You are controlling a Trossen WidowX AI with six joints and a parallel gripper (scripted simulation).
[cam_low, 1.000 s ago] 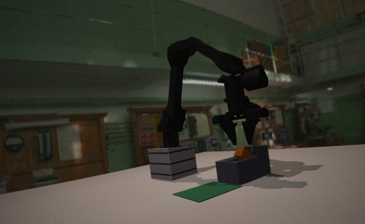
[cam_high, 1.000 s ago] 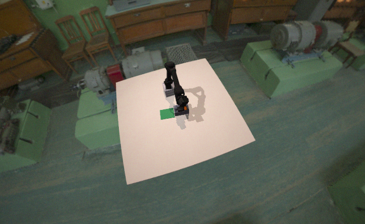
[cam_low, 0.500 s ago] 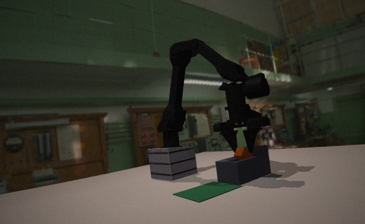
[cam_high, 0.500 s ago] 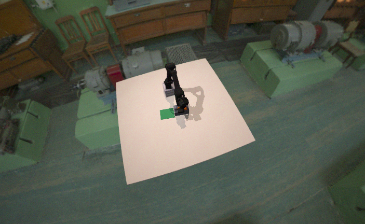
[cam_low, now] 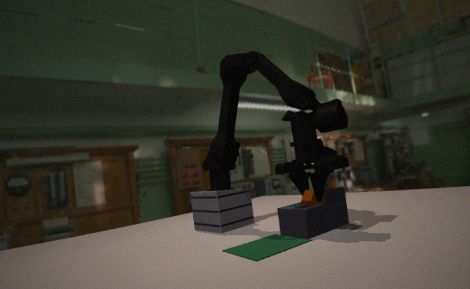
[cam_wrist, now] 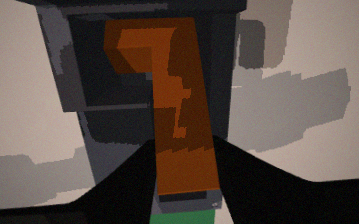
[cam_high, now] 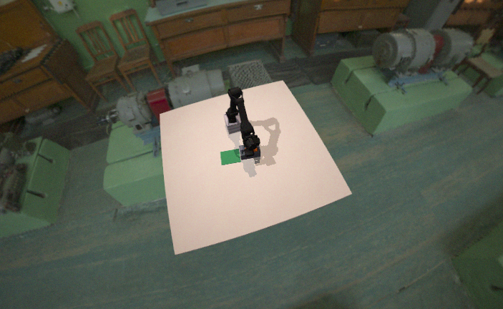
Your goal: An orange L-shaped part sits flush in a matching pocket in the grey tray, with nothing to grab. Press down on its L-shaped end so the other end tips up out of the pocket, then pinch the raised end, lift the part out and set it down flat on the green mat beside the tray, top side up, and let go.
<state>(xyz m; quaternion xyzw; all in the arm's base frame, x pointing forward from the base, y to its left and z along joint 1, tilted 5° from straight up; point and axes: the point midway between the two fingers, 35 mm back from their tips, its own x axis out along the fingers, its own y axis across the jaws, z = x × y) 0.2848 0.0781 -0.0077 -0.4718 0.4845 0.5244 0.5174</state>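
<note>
My gripper tip is now 20 mm past the green mat, 140 mm to the left of it and 80 mm above it. Round my gripper tip: orange L-shaped part (20 mm behind, 30 mm to the left, 30 mm below).
</note>
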